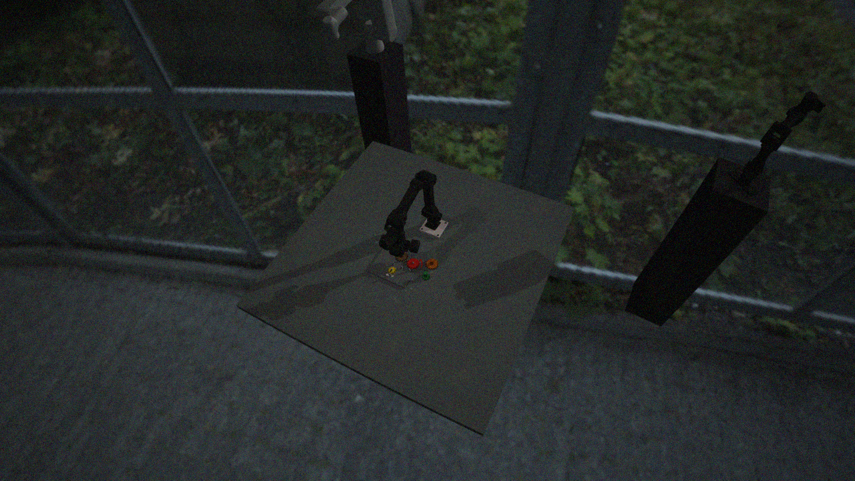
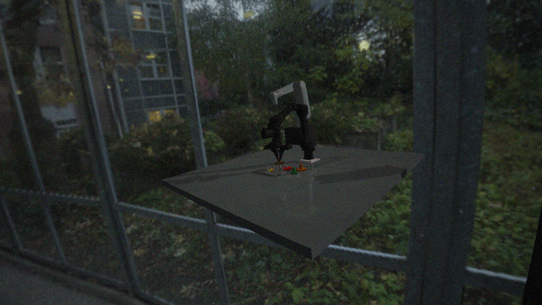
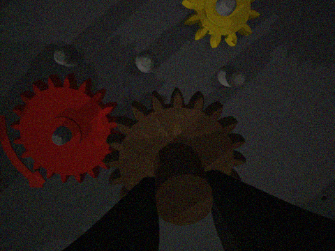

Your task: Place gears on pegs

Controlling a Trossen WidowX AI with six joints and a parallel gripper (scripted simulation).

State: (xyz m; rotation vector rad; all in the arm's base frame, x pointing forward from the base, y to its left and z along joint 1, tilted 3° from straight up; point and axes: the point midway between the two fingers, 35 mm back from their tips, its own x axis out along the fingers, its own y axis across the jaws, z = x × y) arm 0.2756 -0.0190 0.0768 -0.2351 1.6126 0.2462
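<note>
My gripper tip is now 20 mm short of the green gear, 150 mm to the right of it and 50 mm above it. From my gripper tip the other things lie so: brownish gear: 10 mm below; yellow gear: 80 mm ahead, 10 mm to the right, 50 mm below; red gear: 10 mm behind, 60 mm to the left, 50 mm below.
</note>
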